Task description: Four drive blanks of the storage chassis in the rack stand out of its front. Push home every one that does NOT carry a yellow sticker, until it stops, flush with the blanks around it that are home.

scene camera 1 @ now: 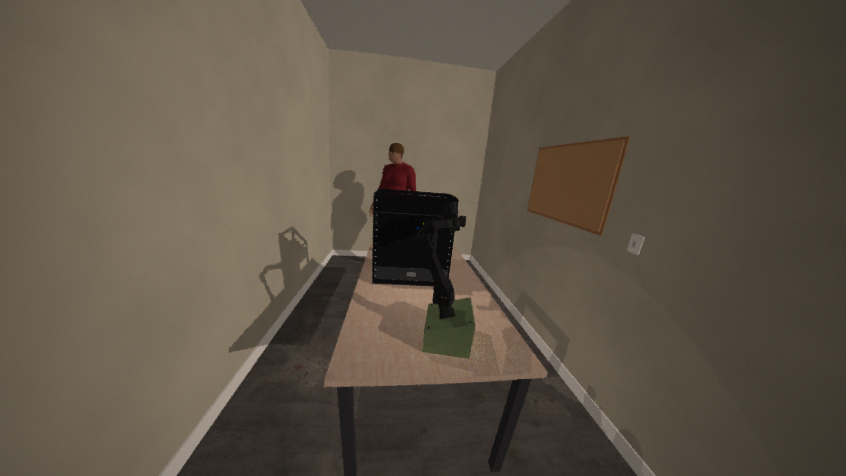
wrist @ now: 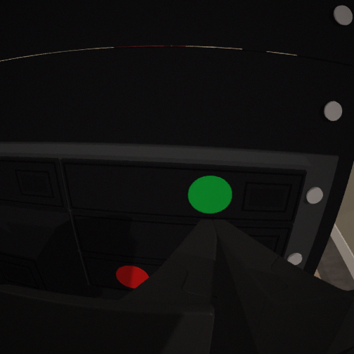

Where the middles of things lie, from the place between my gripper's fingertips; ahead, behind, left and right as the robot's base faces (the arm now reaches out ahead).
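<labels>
Black rack (scene camera 1: pixel 396 260): 15 cm ahead of my hand, 19 cm to the left of it, 18 cm below it.
</labels>
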